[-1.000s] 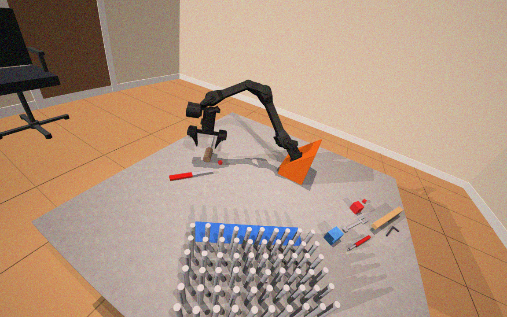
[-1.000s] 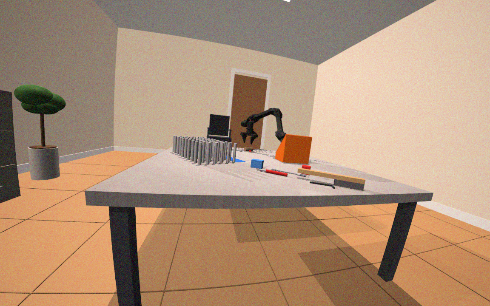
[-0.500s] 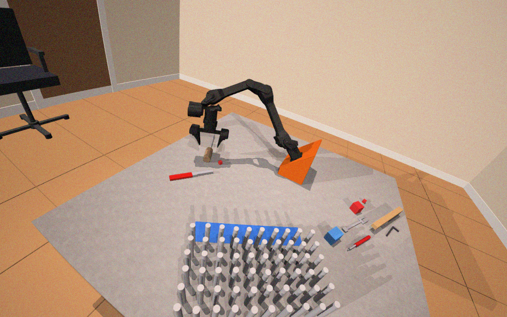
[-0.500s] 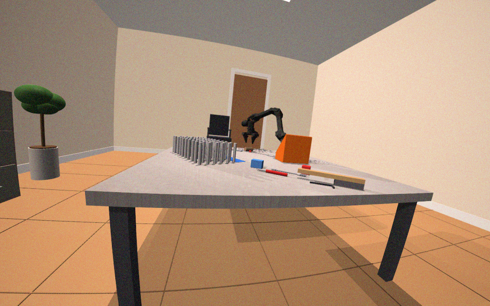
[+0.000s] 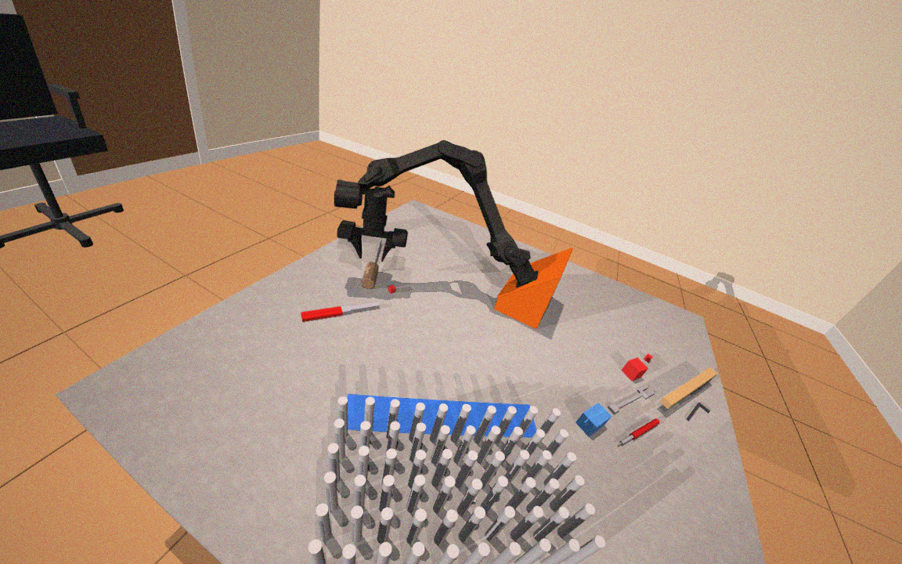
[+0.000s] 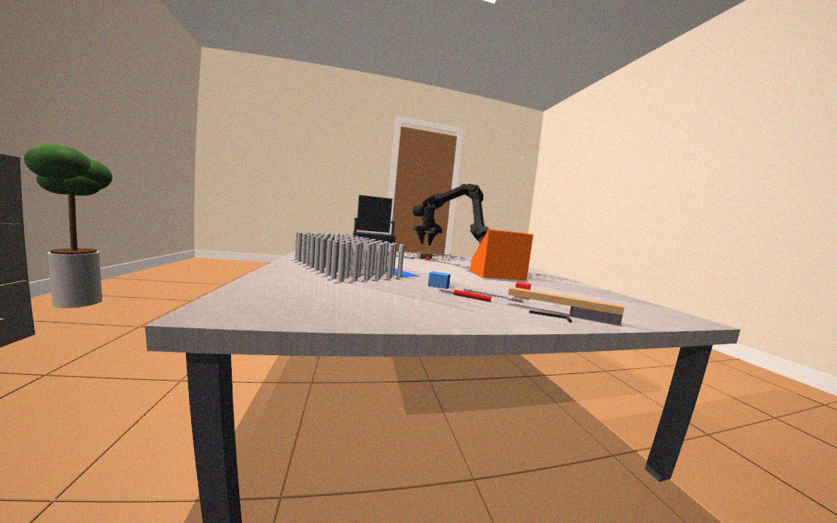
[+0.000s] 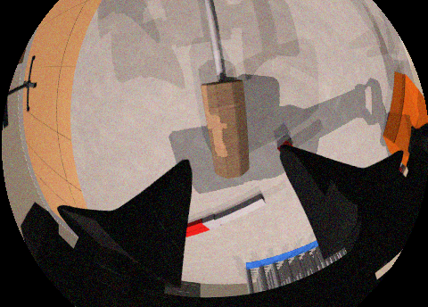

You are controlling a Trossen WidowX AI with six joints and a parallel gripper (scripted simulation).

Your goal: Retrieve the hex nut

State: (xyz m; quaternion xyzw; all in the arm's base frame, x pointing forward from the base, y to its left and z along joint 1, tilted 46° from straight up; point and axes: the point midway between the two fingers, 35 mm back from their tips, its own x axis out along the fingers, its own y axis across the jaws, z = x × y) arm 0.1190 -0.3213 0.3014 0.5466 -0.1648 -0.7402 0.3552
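My gripper tip is now 10 cm past the hook tool, 4 cm to the left of it and 6 cm above it. Round my gripper tip: blue cube: 21 cm ahead, 67 cm to the left, 5 cm below; small wrench: 9 cm ahead, 78 cm to the left, 7 cm below; blue taped strip: 33 cm ahead, 36 cm to the left, 7 cm below.
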